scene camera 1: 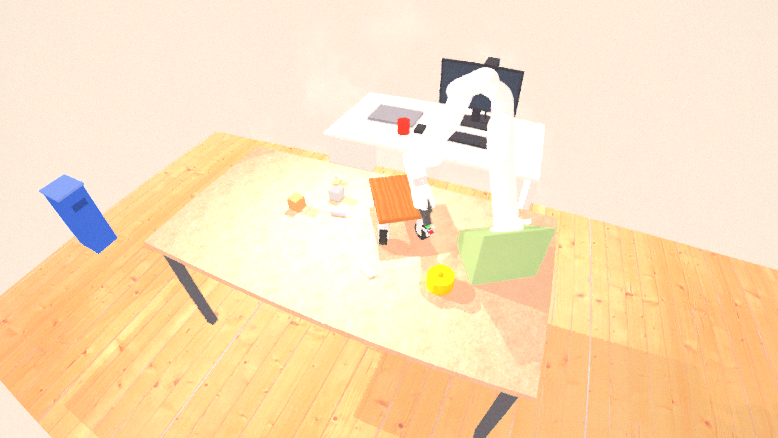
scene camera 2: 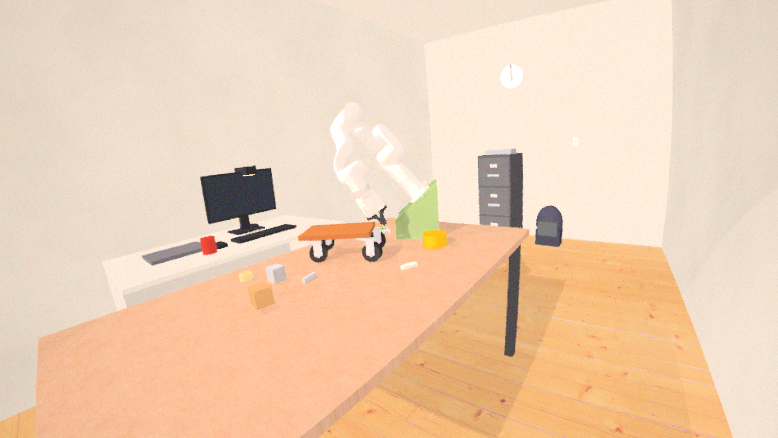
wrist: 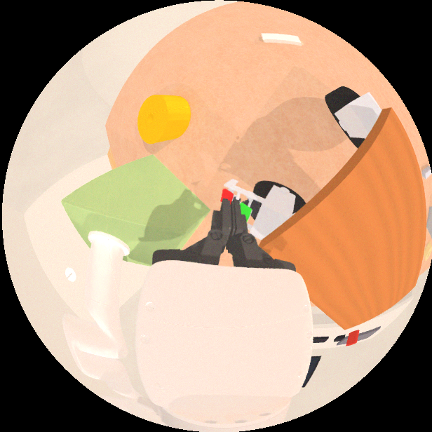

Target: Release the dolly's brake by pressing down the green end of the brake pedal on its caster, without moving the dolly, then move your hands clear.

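Observation:
The dolly has an orange deck (scene camera 1: 393,200) (scene camera 2: 337,231) (wrist: 360,225) and stands on the table on black-wheeled casters. The caster (wrist: 276,207) nearest the arm carries the brake pedal. The pedal's green end (wrist: 245,210) (scene camera 1: 427,226) is on the side toward the deck, and its red end (wrist: 227,195) (scene camera 1: 430,232) is on the outer side. My gripper (wrist: 227,210) (scene camera 2: 384,221) is shut and empty. Its fingertips point down at the pedal, between the red and green ends in the wrist view. The fingers partly cover the pedal, so contact cannot be told.
A green wedge-shaped block (scene camera 1: 506,255) (scene camera 2: 418,217) (wrist: 135,200) stands at the arm's base. A yellow cylinder (scene camera 1: 440,279) (scene camera 2: 434,239) (wrist: 164,119) is near it. An orange cube (scene camera 1: 296,202) (scene camera 2: 261,295), a grey cube (scene camera 1: 336,193) (scene camera 2: 276,273) and small pale pieces lie beyond the dolly.

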